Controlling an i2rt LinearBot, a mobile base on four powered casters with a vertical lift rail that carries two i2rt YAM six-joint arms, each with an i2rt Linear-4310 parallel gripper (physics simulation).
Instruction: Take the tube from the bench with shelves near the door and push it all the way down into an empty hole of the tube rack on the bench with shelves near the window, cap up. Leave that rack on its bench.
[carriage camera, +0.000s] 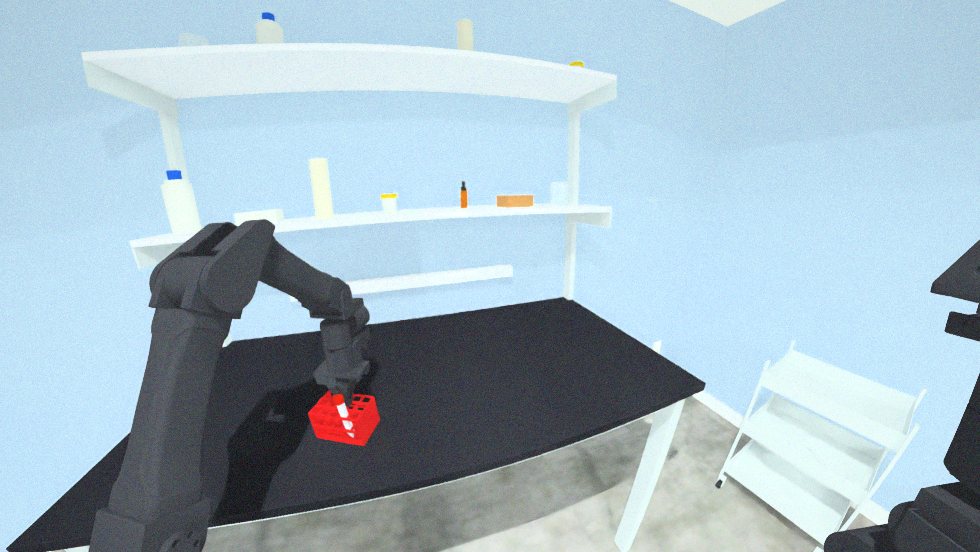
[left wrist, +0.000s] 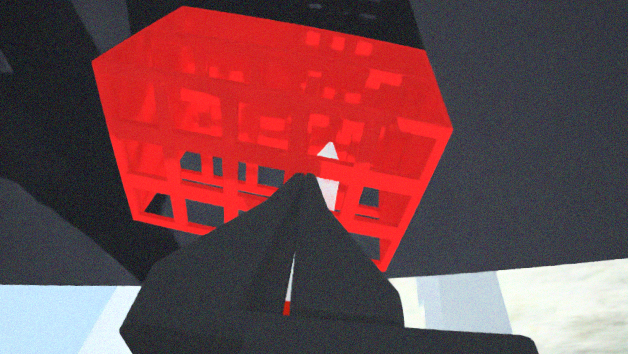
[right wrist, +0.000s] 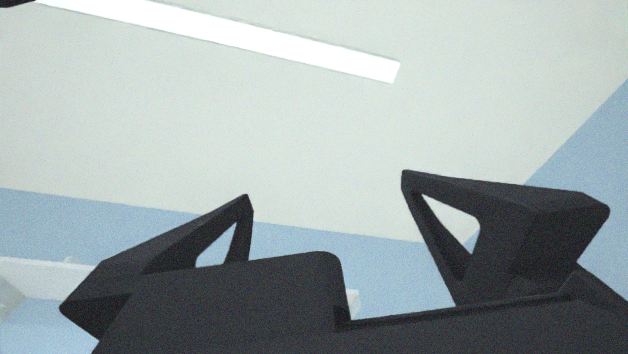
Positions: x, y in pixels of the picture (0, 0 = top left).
Scene:
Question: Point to my left gripper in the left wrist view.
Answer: At 304, 186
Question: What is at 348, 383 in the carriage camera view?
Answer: My left gripper.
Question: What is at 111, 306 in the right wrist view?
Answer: My right gripper.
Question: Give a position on a red tube rack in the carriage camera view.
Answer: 327, 423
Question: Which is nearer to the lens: the red tube rack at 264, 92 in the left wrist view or the tube with red cap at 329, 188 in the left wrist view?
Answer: The red tube rack.

